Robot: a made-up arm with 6 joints.
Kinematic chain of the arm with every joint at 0, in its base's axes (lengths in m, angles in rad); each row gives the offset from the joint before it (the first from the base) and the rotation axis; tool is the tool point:
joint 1: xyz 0 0 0.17 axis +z
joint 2: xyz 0 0.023 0 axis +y
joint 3: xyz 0 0 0.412 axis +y
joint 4: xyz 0 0 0.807 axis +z
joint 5: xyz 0 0 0 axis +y
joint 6: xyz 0 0 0.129 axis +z
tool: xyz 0 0 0
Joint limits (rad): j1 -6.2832..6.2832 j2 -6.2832..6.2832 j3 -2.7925..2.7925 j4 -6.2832..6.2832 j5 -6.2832..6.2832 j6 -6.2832..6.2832
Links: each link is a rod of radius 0.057 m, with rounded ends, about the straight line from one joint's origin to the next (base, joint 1, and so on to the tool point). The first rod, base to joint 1, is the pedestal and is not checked.
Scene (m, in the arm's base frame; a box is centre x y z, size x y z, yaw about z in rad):
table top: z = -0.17
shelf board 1: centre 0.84 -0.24 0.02 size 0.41 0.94 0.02 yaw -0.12
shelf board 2: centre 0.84 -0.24 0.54 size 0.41 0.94 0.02 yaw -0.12
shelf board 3: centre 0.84 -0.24 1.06 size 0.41 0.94 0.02 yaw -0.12
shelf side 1: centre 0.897 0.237 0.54 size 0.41 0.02 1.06 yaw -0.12
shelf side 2: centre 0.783 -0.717 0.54 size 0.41 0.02 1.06 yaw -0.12
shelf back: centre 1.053 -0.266 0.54 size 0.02 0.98 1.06 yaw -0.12
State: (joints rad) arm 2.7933 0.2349 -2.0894 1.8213 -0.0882 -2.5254
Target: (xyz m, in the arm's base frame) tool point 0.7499 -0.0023 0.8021
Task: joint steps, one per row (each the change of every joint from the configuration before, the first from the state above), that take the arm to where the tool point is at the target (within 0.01 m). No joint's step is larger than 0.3 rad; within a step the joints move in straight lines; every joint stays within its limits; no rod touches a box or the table.
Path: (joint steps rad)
1: -0.0939 0.2390 -0.1758 -0.0301 -0.2660 0.0000
2: -0.0938 0.2390 -0.1758 -0.0302 -0.2661 0.0000
3: -0.0939 0.2390 -0.1757 -0.0301 -0.2660 0.0000
4: -0.0938 0.2390 -0.1758 -0.0301 -0.2660 0.0000
5: 0.1940 -0.0417 0.1637 0.0279 0.2319 0.0000
6: 0.1940 -0.0417 0.1637 0.0279 0.2319 0.0000
7: 0.1940 -0.0417 0.1637 0.0279 0.2319 0.0000
8: 0.1941 -0.0417 0.1637 0.0279 0.2319 0.0000
9: -0.0165 -0.2163 0.1520 0.0049 0.0255 0.0000
10: -0.0165 -0.2163 0.1519 0.0049 0.0254 0.0000
11: -0.0164 -0.2163 0.1520 0.0050 0.0254 0.0000

